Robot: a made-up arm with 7 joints.
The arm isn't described. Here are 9 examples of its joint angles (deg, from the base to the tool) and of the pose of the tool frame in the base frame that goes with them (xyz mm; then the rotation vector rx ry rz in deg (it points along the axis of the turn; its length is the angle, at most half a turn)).
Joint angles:
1: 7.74 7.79 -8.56 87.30 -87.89 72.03 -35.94
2: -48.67 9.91 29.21 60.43 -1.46 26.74 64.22
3: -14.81 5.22 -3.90 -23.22 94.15 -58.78 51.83
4: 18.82 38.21 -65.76 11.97 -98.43 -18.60 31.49
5: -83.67 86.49 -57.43 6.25 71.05 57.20 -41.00
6: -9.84 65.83 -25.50 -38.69 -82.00 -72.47 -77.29
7: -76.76 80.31 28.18 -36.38 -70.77 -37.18 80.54
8: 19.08 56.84 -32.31 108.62 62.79 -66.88 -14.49
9: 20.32 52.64 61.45 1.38 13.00 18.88 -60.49
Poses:
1: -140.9 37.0 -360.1 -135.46 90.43 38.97
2: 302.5 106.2 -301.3 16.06 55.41 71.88
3: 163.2 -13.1 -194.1 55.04 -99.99 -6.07
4: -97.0 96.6 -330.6 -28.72 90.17 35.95
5: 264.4 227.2 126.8 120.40 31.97 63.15
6: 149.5 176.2 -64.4 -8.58 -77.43 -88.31
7: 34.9 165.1 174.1 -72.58 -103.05 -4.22
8: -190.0 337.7 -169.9 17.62 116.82 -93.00
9: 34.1 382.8 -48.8 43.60 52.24 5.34
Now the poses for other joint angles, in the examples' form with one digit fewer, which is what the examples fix.
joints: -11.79 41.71 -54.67 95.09 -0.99 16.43 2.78
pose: -10 346 -299 85.6 114.4 1.1
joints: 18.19 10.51 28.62 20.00 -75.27 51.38 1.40
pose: -28 153 -343 -78.2 61.8 31.2
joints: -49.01 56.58 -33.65 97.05 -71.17 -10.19 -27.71
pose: 207 381 -166 1.3 24.1 31.4
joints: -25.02 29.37 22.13 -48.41 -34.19 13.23 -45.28
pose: 178 131 -41 22.4 -45.3 -55.1
